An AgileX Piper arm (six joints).
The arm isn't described. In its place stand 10 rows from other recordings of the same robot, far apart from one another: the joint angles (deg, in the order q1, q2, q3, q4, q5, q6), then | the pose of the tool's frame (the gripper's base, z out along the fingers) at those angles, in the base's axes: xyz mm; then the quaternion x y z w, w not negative.
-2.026 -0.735 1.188 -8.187 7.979 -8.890 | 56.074, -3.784, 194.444, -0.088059, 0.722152, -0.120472, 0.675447
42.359 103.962 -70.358 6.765 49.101 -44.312 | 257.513, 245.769, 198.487, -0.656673, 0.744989, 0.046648, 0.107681
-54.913 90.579 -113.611 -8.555 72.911 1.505 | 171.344, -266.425, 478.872, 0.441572, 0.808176, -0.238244, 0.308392
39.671 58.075 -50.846 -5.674 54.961 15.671 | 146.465, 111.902, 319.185, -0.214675, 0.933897, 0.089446, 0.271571
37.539 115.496 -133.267 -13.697 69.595 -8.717 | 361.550, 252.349, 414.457, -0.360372, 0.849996, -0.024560, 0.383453
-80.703 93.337 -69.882 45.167 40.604 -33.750 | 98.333, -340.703, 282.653, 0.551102, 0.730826, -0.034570, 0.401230
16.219 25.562 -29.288 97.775 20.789 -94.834 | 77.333, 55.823, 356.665, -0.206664, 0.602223, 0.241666, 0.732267
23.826 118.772 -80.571 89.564 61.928 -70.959 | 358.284, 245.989, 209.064, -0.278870, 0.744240, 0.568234, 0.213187
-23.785 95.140 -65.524 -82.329 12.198 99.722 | 340.649, -170.962, 276.945, 0.350216, 0.770560, -0.117755, 0.519346
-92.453 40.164 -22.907 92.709 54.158 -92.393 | 68.841, -114.656, 294.979, 0.295270, 0.675477, -0.168843, 0.654246
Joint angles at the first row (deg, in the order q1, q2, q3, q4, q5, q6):
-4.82, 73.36, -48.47, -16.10, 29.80, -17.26
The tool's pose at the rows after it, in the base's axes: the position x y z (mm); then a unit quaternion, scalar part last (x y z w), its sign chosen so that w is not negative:
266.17, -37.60, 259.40, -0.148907, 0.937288, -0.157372, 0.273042
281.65, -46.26, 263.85, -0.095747, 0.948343, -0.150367, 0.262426
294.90, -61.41, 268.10, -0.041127, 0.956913, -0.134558, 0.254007
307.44, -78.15, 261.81, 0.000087, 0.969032, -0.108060, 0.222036
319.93, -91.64, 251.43, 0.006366, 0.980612, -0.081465, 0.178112
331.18, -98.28, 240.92, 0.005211, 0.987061, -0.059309, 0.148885
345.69, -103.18, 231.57, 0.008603, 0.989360, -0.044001, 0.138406
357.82, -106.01, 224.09, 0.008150, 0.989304, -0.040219, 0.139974
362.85, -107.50, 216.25, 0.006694, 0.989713, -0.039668, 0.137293
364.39, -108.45, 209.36, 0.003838, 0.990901, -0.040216, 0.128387
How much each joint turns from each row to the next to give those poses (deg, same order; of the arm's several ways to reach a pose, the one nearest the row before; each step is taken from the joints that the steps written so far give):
0.00, 3.96, -1.59, -1.48, 3.53, 6.14
-1.26, 3.53, -4.69, 0.10, 2.98, 4.62
-3.00, 3.24, -4.65, 3.15, 2.55, 1.16
-3.34, 4.45, -4.27, 4.80, 3.74, -1.63
-2.52, 4.94, -4.35, 4.32, 4.77, -4.45
-1.09, 4.04, -3.18, 2.75, 2.99, -2.74
-0.47, 3.92, -3.27, 1.86, 0.98, -1.04
0.00, 2.82, -2.22, 0.60, -0.66, -0.36
0.00, 1.58, -0.47, 0.00, -0.80, -0.17
0.00, 1.05, 0.00, -0.39, -0.07, -0.12

